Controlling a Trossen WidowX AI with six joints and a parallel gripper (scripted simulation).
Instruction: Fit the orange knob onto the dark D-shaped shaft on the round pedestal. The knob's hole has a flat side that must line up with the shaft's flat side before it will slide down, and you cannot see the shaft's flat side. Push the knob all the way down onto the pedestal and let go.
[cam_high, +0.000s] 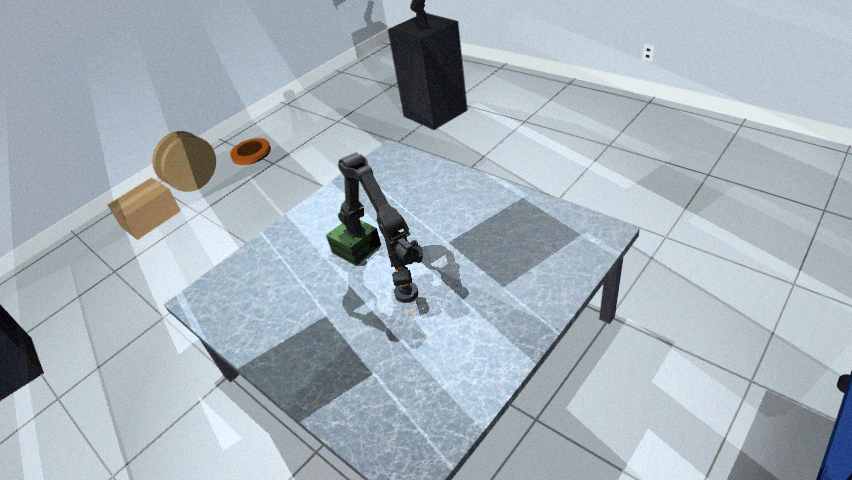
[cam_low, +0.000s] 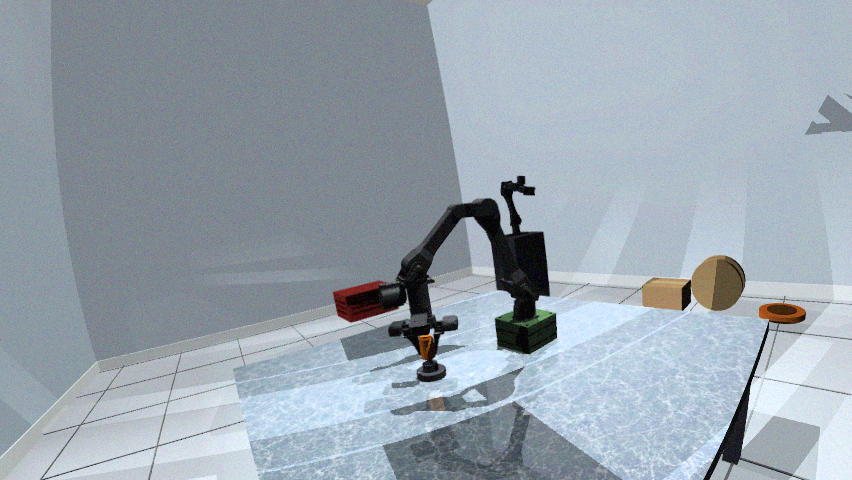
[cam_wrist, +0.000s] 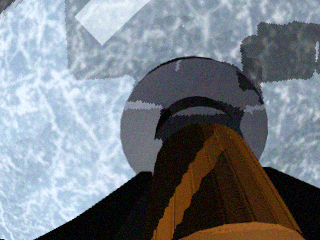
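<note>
Right now my gripper tip is 20 mm below the orange knob. Also, from my gripper tip: round dark pedestal 40 mm below.
</note>
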